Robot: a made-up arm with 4 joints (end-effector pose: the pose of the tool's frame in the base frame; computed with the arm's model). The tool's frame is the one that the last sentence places.
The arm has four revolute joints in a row. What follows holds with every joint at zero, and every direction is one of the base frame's.
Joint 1 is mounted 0.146 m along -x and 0.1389 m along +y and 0.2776 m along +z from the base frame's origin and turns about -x.
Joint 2 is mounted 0.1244 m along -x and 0.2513 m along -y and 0.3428 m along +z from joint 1 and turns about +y.
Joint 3 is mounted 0.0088 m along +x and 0.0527 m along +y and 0.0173 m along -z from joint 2 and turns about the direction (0.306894, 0.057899, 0.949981).
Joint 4 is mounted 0.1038 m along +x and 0.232 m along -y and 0.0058 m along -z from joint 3 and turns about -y.
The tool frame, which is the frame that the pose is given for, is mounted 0.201 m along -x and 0.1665 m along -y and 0.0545 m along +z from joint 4; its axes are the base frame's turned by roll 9.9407, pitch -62.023 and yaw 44.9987 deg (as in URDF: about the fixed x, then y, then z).
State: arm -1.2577 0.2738 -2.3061 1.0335
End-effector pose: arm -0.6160 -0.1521 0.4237 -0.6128 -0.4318 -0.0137
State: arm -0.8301 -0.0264 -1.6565 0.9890
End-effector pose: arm -0.6826 -0.1711 0.3306 -0.6888 -1.0648 -0.1354
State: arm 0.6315 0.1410 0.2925 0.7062
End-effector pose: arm -0.2578 -0.2282 0.7840 0.2143 -1.0713 1.4704
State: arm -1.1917 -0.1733 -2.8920 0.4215
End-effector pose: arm -0.2892 0.0111 0.5419 -0.7171 0.1795 -1.0268
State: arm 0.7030 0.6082 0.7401 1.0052
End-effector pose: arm -0.2431 -0.2280 0.6138 0.6949 -1.0338 1.2504
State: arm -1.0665 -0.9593 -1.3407 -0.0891
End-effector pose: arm -0.5881 -0.0373 0.1642 0.4364 -1.4214 -1.3181
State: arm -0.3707 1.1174 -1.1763 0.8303
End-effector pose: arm -0.4824 -0.4109 0.7883 -0.1296 -0.4513 0.7537
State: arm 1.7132 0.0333 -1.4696 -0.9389
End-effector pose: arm -0.5916 0.7807 0.3878 -1.4155 -1.0762 -0.1154
